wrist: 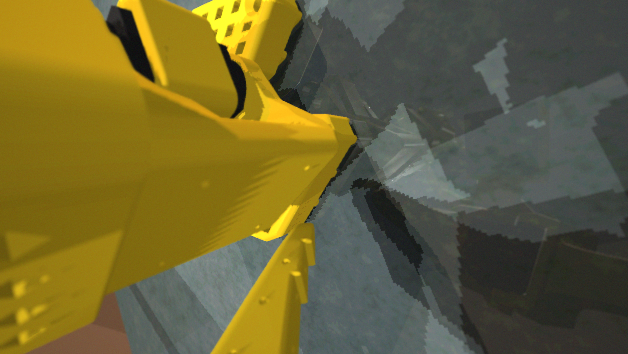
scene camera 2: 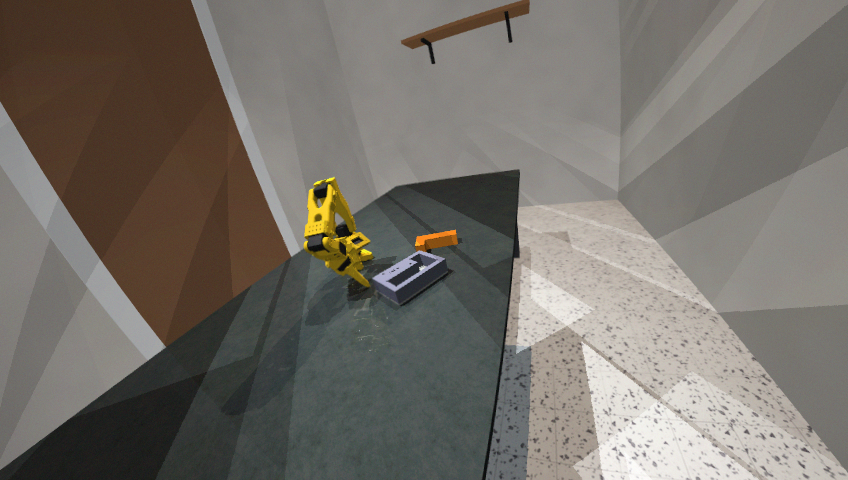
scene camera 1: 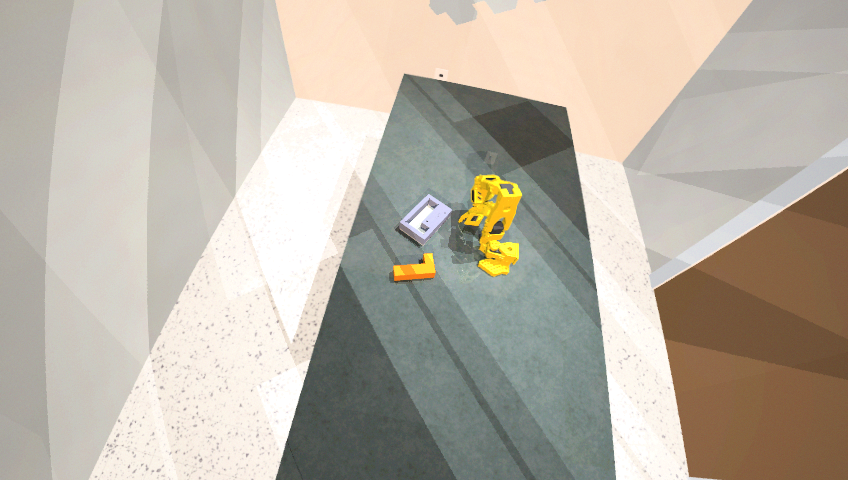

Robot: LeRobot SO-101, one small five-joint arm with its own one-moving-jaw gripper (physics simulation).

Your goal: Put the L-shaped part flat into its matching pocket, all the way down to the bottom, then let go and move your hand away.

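Frame: origin at the arm's base, x ahead, y left, z up, level; centimetres.
Seen in the pictures: end effector, tool point: [wrist: 314,238] [scene camera 2: 349,265]; arm's base, origin of the base link: [wrist: 282,100] [scene camera 2: 360,263] [scene camera 1: 487,258].
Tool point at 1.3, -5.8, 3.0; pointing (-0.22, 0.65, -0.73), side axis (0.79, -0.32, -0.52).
Pixels of each thing's top centre, then the offset from my tool point to it, as dx, dy, dz. Level surfaces: height alone.
- orange L-shaped part, middle of its top: [scene camera 2: 435,237] [scene camera 1: 413,264] +19.4, +13.8, +0.0
- lavender tray with the pocket, middle of its top: [scene camera 2: 408,268] [scene camera 1: 426,215] +18.3, -2.5, +0.7
- dark table, its level: dz -3.0
The orange L-shaped part [scene camera 1: 414,269] [scene camera 2: 435,240] lies flat on the dark table, apart from the tray. The lavender tray with the pocket [scene camera 1: 410,224] [scene camera 2: 414,288] stands between the part and the arm, and its pocket is empty. My yellow gripper [scene camera 1: 465,225] [scene camera 2: 358,274] [wrist: 331,189] points down close to the table top, just beside the tray. It is open, with a V-shaped gap between the jaws and nothing in it. The wrist view shows only the jaws and bare table; neither the part nor the tray is in it.
The arm's base [scene camera 1: 498,260] sits on the dark table [scene camera 1: 474,370] [scene camera 2: 354,388] right of the part. The table's long edge [scene camera 2: 504,310] drops to a speckled floor close beyond the tray and part. A wooden shelf [scene camera 2: 465,24] hangs high on the wall.
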